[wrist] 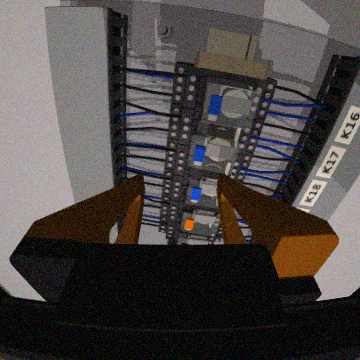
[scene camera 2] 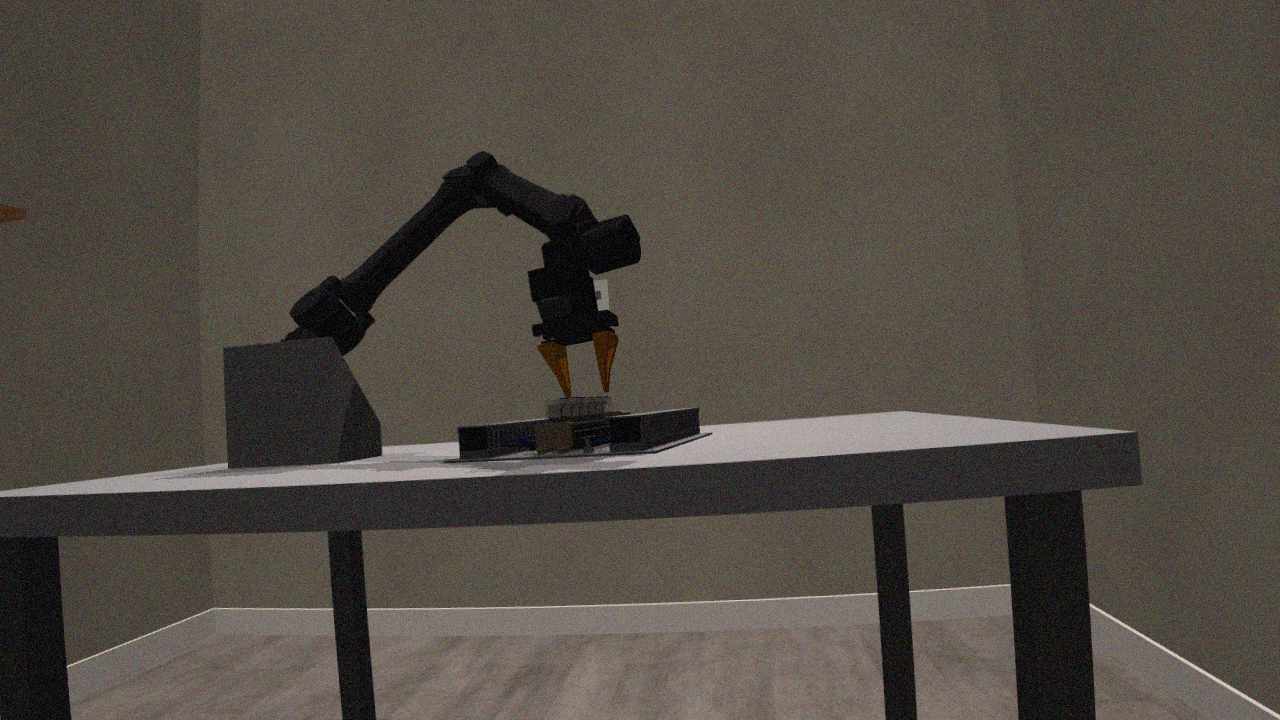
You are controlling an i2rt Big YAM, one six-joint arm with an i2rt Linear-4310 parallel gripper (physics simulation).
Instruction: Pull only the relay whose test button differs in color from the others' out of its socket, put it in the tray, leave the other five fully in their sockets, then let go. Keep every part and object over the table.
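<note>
The relay with the orange test button sits in the socket row in the wrist view, low between my fingers. Relays with blue buttons sit farther up the row; part of another shows below, mostly hidden by the gripper body. In scene camera 2 the clear relay tops stand above the panel, too small to tell apart. My gripper is open and empty, pointing down, its tips close above the relay tops. Their exact height over the orange-button relay is hard to tell. The tray does not show in either view.
Wire ducts run along both sides of the socket row, with black and blue wires between. A tan end block stands at the row's end. Labels K16 to K18 are on one duct. The table carries the panel.
</note>
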